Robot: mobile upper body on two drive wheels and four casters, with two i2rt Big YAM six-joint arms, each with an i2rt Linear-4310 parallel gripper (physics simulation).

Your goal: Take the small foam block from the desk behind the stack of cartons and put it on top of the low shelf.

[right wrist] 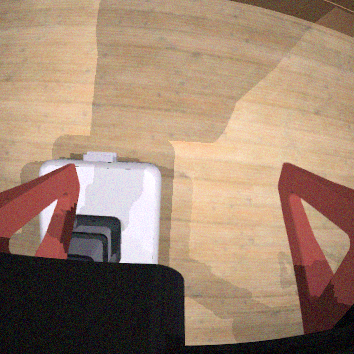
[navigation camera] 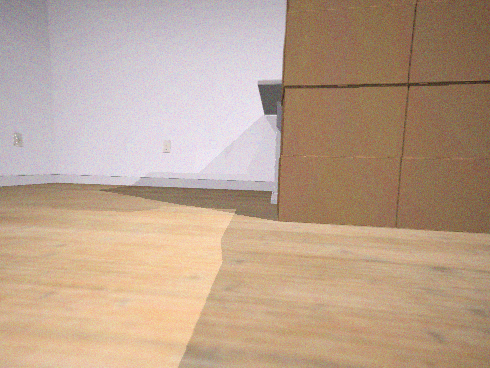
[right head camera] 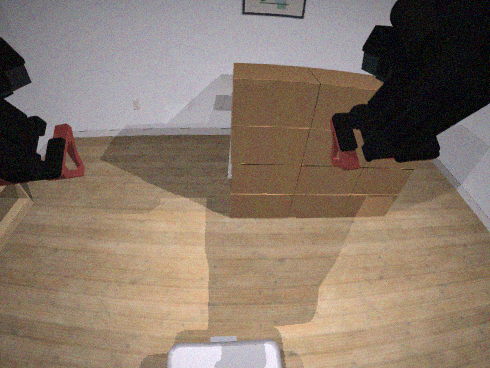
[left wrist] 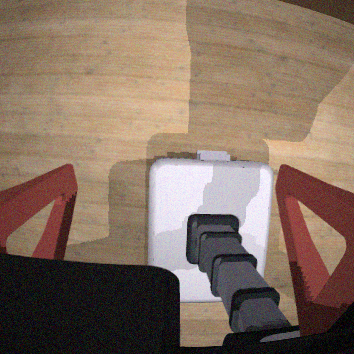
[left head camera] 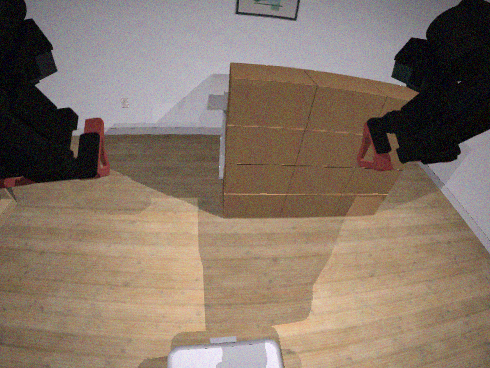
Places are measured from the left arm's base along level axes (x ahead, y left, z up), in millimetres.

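Pixels of known places: left gripper, fingertip midpoint: (right head camera: 55,174) (left wrist: 175,175) (left head camera: 75,173); right gripper, fingertip midpoint: (right wrist: 178,174) (right head camera: 360,158) (left head camera: 382,159).
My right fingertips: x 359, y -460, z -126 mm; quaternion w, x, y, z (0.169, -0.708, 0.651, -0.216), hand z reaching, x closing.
Behind a point stands the place of what it marks.
A wide stack of brown cartons (left head camera: 265,145) {x 1255, y -526, z -724 mm} (right head camera: 270,145) {x 1256, y -529, z -725 mm} (navigation camera: 345,120) {x 1261, y -538, z -1000 mm} stands ahead, right of centre. A grey desk top (left head camera: 217,102) {x 1767, y -261, z -690 mm} (right head camera: 223,102) {x 1774, y -257, z -690 mm} (navigation camera: 271,97) {x 1934, y -276, z -715 mm} and a pale leg stick out past its left side, near the wall; the cartons hide the rest of the desk. The foam block does not show. A wooden edge (right head camera: 17,212) {x 1271, y 1577, z -1331 mm} shows at the lower left in the right head view; I cannot tell whether it is the low shelf. My left gripper (left wrist: 175,175) {x 345, y -8, z -134 mm} and my right gripper (right wrist: 178,174) {x 359, y -460, z -126 mm} are open and empty, held high above my base, well apart from the cartons.
My white base (left head camera: 225,355) {x 261, y -228, z -1150 mm} (right head camera: 225,355) {x 256, y -232, z -1150 mm} (left wrist: 170,200) {x 155, y -51, z -1150 mm} (right wrist: 137,200) {x 174, y -396, z -1150 mm} shows below the arms. A white wall (left head camera: 150,50) {x 2509, y 358, z -474 mm} (navigation camera: 150,75) {x 2534, y 863, z -344 mm} runs behind the cartons and carries a framed picture (left head camera: 268,7) {x 2433, y -698, z -44 mm} (right head camera: 274,7) {x 2434, y -696, z -52 mm}. Another wall (left head camera: 475,185) {x 1193, y -2817, z -1067 mm} runs along the right. Wooden floor (left head camera: 125,280) {x 770, y 377, z -1410 mm} (navigation camera: 100,275) {x 756, y 91, z -1410 mm} lies in front of the cartons.
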